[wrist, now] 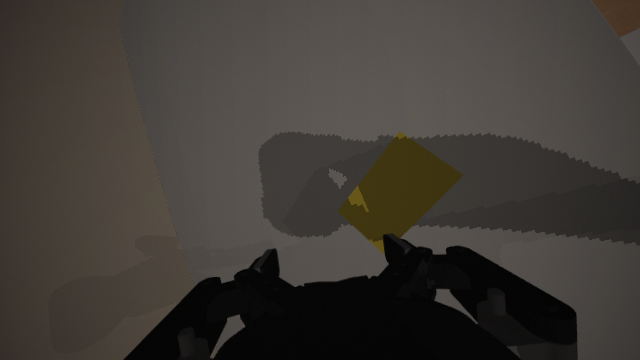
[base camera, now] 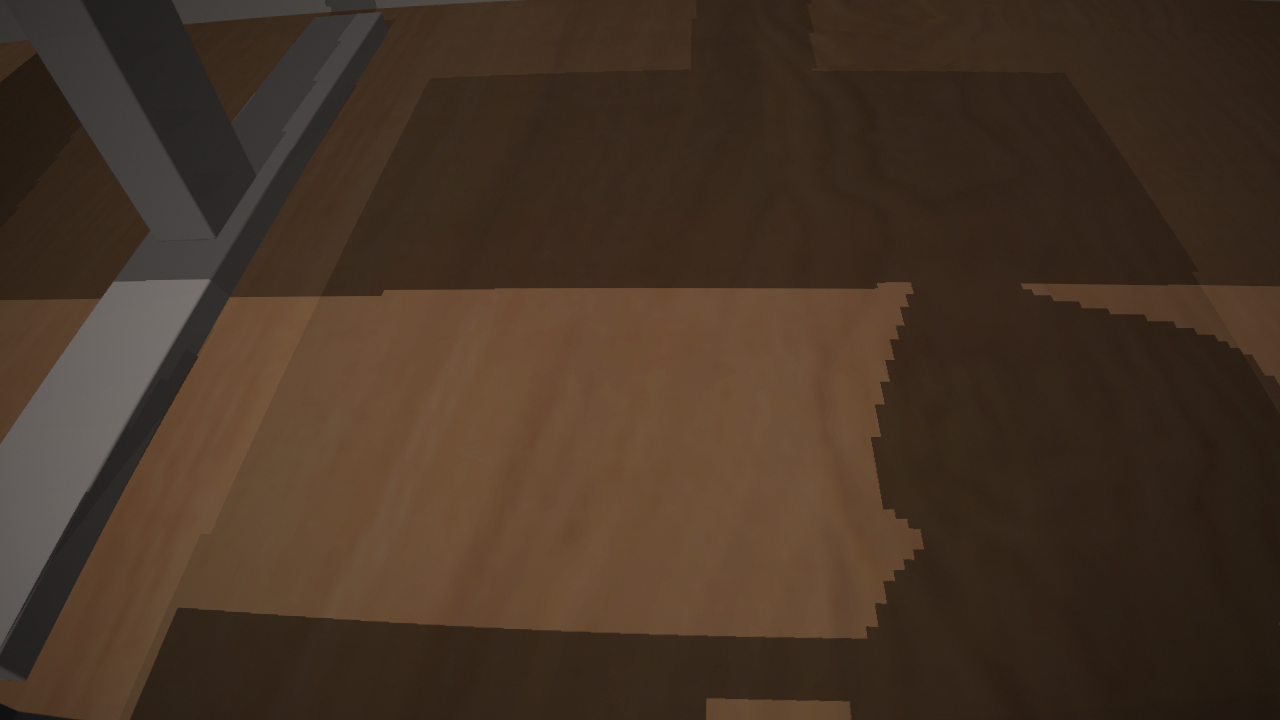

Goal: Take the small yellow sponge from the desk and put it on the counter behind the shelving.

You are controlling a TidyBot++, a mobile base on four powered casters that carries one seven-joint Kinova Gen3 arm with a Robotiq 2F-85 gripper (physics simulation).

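Places are measured from the arm's base along level axes (x ahead, y left, z up), in millimetres.
Where they show: gripper, fingertip midpoint: (wrist: pixel 331 253).
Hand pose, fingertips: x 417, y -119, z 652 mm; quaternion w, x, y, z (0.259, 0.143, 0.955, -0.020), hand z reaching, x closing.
After its pixels a point has its place.
The small yellow sponge (wrist: pixel 405 185) {x 352, y -144, z 598 mm} lies flat on the grey desk top (wrist: pixel 350 75) {x 360, y -288, z 553 mm} in the wrist view, turned at a slant, a little right of the middle. Most of it is in the arm's shadow. My gripper (wrist: pixel 331 253) {x 417, y -119, z 652 mm} is open and empty above the desk. Its right fingertip overlaps the sponge's lowest corner in the picture, and most of the sponge shows beyond and to the right of the fingertips. The height between fingers and sponge is hard to tell. The counter and the shelving cannot be made out in either view.
In the base view a grey metal desk leg with a long foot bar (base camera: pixel 80 385) stands on the wooden floor (base camera: pixel 572 447) {x 339, y 79, z -397 mm} at the left. Large shadows cross the floor. In the wrist view a beige wall (wrist: pixel 75 150) {x 975, y -503, z 698 mm} runs along the desk's left edge.
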